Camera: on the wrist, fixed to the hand. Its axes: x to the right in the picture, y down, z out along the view.
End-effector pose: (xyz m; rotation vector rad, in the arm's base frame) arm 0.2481 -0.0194 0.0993 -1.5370 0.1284 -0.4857
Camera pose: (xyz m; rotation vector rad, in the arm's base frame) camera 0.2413 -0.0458 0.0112 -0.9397 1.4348 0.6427
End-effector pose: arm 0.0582 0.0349 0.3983 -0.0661 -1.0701 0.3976
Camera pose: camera 0.0544 0.1130 0.3494 -1.0267 -0.5485 1.7725
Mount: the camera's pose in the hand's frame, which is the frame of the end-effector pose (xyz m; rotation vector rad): -0.0155 0.0854 -0.0312 -0.0295 0.2571 1.6377
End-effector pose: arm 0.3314 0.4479 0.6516 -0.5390 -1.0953 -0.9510
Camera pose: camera 0.4178 0.4734 0.6317 -1.0217 -0.1464 0.4139
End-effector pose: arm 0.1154 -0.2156 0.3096 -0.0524 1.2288 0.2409
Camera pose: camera 0.0637 -0.1401 0.3213 0.9582 1.2589 1.6976
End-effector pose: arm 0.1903 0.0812 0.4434 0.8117 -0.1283 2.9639
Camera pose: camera 0.1805 -0.0013 0.4034 -0.0840 0.5162 -1.5868
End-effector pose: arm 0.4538 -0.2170 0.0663 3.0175 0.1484 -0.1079
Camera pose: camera 0.4491 -0.2990 0.1082 2.1384 -2.0576 0.4012
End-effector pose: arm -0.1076 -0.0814 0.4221 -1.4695 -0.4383 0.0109
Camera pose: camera -0.0909 -0.1055 0.3347 -1.4617 1.0473 1.0877
